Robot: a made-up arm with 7 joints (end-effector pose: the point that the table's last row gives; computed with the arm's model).
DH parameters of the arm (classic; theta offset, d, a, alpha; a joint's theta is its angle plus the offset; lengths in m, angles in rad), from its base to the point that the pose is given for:
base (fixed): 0 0.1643 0 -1.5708
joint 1: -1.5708 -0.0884 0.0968 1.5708
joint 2: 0 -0.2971 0.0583 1.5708
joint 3: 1.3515 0 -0.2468 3.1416
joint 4: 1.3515 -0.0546 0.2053 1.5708
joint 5: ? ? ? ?
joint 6: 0.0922 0 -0.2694 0
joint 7: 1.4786 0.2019 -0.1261 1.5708
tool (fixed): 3.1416 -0.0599 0 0
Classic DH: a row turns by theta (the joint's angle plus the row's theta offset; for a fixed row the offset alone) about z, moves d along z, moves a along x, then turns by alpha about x.
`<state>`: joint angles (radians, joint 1 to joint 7).
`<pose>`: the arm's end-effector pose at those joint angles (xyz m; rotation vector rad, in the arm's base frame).
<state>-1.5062 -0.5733 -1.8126 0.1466 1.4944 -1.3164 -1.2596</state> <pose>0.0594 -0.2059 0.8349 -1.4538 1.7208 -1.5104</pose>
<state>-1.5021 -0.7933 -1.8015 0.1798 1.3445 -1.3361 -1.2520</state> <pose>0.1021 -0.1908 0.8229 -1.5957 1.6855 -1.2773</pose>
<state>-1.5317 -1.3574 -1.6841 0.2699 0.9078 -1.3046 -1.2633</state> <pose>0.1760 -0.1351 0.7725 -1.9209 1.5282 -0.6245</pose>
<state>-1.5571 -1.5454 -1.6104 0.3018 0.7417 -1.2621 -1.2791</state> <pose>0.1875 -0.1101 0.7426 -2.0198 1.4519 -0.3755</pose>
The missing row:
joint 5: 0 -0.0861 0.0184 1.5708
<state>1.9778 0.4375 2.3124 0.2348 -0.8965 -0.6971 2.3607</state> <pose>0.2771 -0.0933 -0.1523 1.1343 -1.3747 -0.5663</pose>
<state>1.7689 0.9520 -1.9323 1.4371 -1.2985 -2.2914 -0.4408</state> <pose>0.0882 -0.4708 -0.2742 -1.0765 0.9636 2.1738</pose>
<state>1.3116 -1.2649 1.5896 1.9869 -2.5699 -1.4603 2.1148</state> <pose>0.4114 -0.4434 -0.0861 -1.0580 -0.1053 2.1434</pose>
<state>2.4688 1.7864 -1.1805 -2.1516 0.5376 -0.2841 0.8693</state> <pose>-0.0010 0.0070 -0.3838 0.5700 0.1479 1.9784</pose>
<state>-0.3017 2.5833 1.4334 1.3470 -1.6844 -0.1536 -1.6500</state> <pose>0.4517 -0.1878 -0.0703 -0.5622 1.4377 -0.8182</pose>
